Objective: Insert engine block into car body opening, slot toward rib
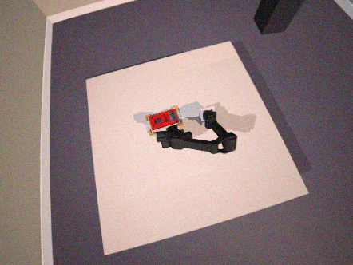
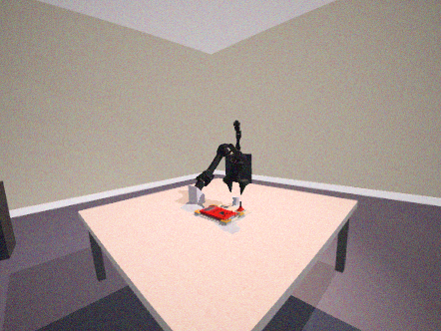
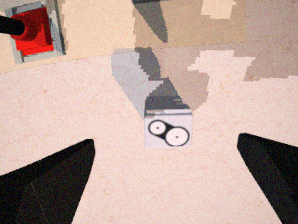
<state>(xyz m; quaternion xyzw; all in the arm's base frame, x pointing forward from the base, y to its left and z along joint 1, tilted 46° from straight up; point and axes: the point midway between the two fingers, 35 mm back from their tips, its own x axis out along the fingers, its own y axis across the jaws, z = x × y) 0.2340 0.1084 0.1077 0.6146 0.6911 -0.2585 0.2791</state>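
Now: the engine block 1 cm behind my gripper tip and 5 cm below it.
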